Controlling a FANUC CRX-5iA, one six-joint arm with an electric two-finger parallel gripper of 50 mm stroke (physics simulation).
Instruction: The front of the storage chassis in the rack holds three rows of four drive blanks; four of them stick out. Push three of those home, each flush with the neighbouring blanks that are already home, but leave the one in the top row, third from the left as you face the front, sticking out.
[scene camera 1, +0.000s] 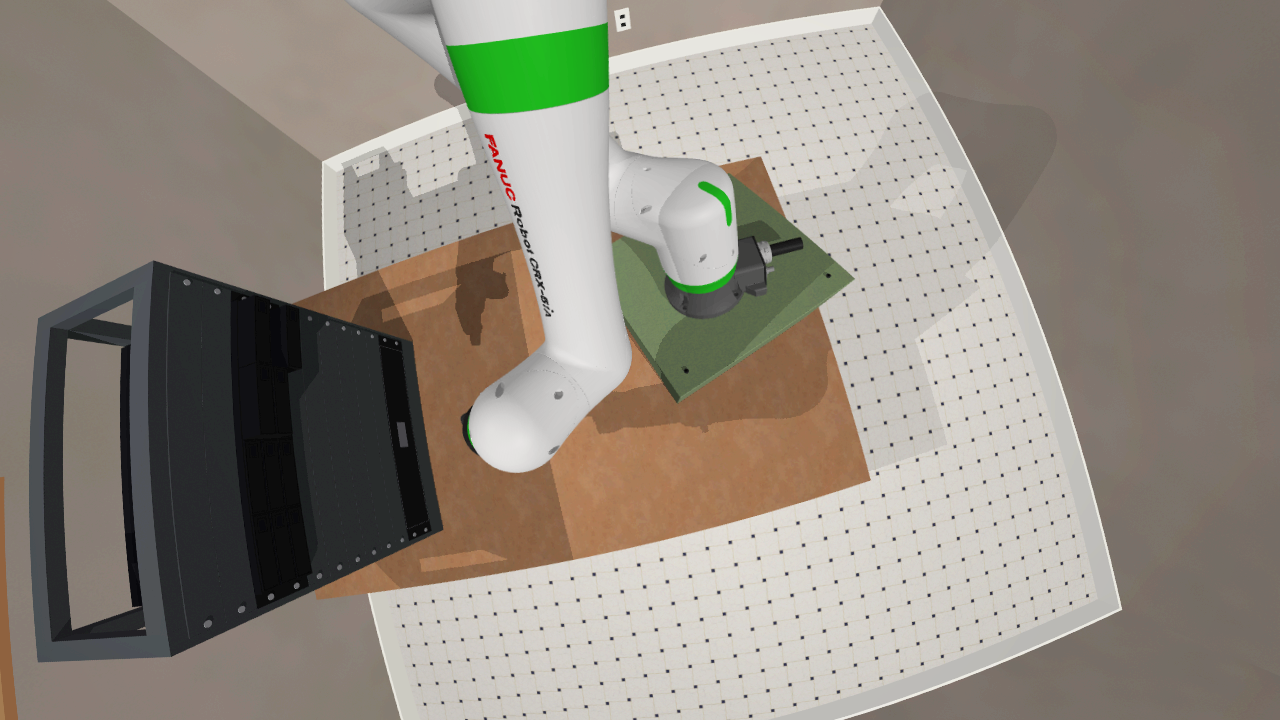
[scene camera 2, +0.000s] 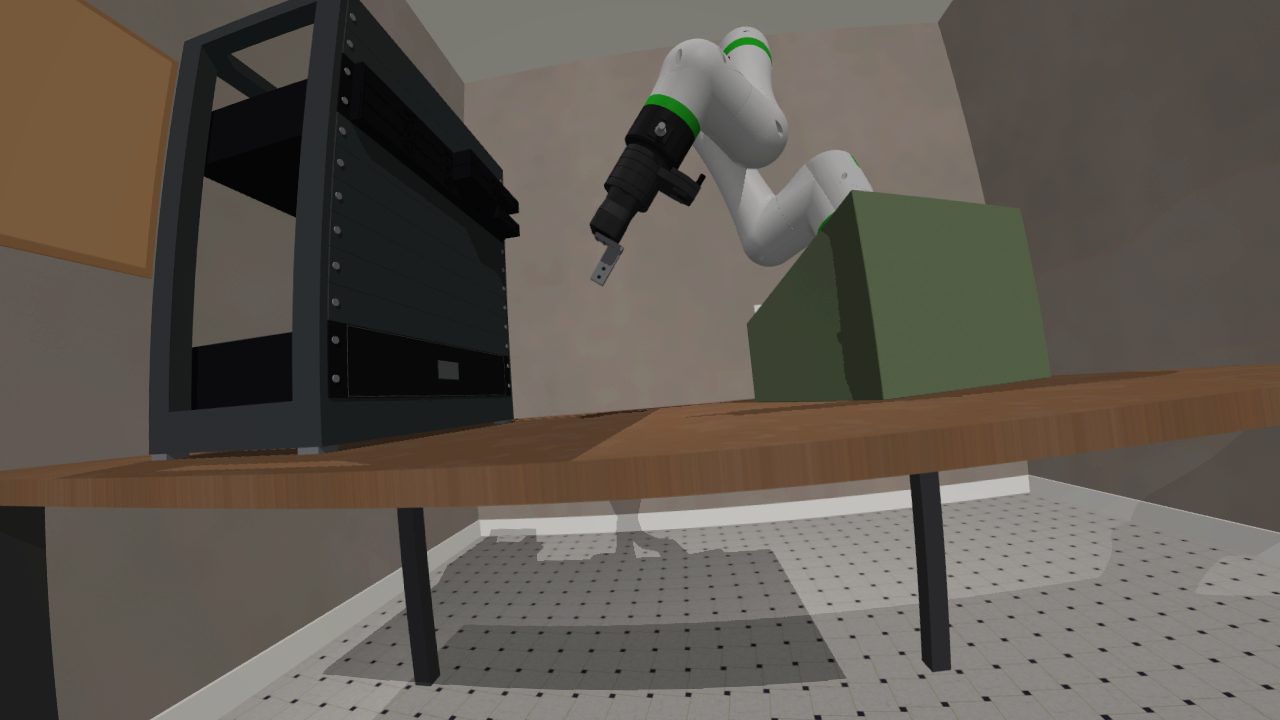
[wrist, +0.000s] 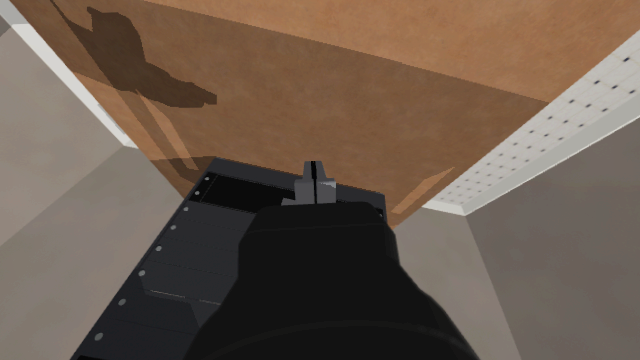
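Seen in the pictures: gripper, fingertip midpoint: (scene camera 2: 596, 282) (wrist: 313, 172); arm's base at its link origin: (scene camera 1: 705, 284).
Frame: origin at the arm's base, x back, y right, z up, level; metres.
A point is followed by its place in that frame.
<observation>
The rack's storage chassis (scene camera 1: 273, 465) @[x -0.732, y -0.172, z 0.216 m] (scene camera 2: 402, 129) @[x -0.731, y -0.268, z 0.213 m] is a black band high on the rack front. In the scene camera 2 view, a blank (scene camera 2: 465, 167) @[x -0.708, y -0.129, z 0.225 m] sticks out in the top row, third from the left. At the far right end an upper blank (scene camera 2: 507, 199) @[x -0.699, y 0.029, z 0.237 m] and a lower blank (scene camera 2: 508, 226) @[x -0.701, y 0.033, z 0.177 m] stick out with a gap between them. I cannot make out a fourth one in the dark band. My gripper (scene camera 2: 597, 280) @[x -0.475, y -0.160, z -0.031 m] (wrist: 313, 172) @[x -0.475, y -0.160, z -0.031 m] is shut and empty, in front of the rack, lower than the chassis and apart from it. The arm hides it in the scene camera 1 view.
Plain dark panels (scene camera 1: 344, 429) @[x -0.747, y -0.115, z 0.043 m] (scene camera 2: 411, 259) @[x -0.746, y -0.222, z 0.026 m] (wrist: 200, 230) @[x -0.749, y 0.047, z -0.031 m] cover the rack front below the chassis. A black unit (scene camera 1: 413, 483) @[x -0.746, y -0.249, z -0.148 m] (scene camera 2: 393, 362) @[x -0.746, y -0.265, z -0.134 m] (wrist: 237, 194) @[x -0.749, y 0.012, z -0.134 m] with a grey label sits at the bottom. The rack stands on the brown table (scene camera 1: 698, 474) @[x -0.086, y -0.368, z -0.242 m] (scene camera 2: 716, 447) @[x -0.337, y -0.494, z -0.242 m] (wrist: 320, 100) @[x -0.517, y -0.144, z -0.242 m]. The arm's green pedestal (scene camera 1: 751, 331) @[x 0.048, y -0.113, z 0.043 m] (scene camera 2: 957, 295) @[x 0.065, y -0.136, z -0.102 m] stands opposite.
</observation>
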